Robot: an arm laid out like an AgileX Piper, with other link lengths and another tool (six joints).
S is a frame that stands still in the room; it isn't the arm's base.
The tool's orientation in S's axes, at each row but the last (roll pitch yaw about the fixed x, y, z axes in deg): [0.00 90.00 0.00]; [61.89 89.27 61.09]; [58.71 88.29 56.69]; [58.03 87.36 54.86]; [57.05 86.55 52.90]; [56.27 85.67 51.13]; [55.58 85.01 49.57]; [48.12 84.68 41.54]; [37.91 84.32 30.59]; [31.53 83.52 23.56]
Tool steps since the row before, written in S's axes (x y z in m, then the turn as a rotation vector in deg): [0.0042 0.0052 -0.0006 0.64 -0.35 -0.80]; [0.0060 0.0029 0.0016 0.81 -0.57 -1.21]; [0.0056 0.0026 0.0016 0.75 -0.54 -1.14]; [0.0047 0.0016 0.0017 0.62 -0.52 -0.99]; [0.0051 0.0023 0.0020 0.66 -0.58 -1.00]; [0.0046 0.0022 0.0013 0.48 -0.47 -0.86]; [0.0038 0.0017 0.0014 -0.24 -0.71 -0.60]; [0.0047 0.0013 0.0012 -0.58 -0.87 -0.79]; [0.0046 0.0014 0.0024 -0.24 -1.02 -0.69]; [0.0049 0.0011 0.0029 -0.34 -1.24 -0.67]
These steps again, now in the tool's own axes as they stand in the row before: [0.0006 0.0052 0.0042 0.80 -0.35 0.64]; [-0.0015 0.0030 0.0060 1.21 -0.57 0.81]; [-0.0014 0.0028 0.0055 1.14 -0.54 0.75]; [-0.0015 0.0019 0.0046 0.99 -0.52 0.62]; [-0.0017 0.0028 0.0050 0.99 -0.58 0.67]; [-0.0009 0.0027 0.0044 0.85 -0.48 0.48]; [-0.0011 0.0022 0.0037 0.54 -0.77 -0.19]; [-0.0008 0.0019 0.0046 0.69 -0.98 -0.52]; [-0.0019 0.0021 0.0046 0.61 -1.08 -0.16]; [-0.0023 0.0019 0.0050 0.57 -1.31 -0.22]
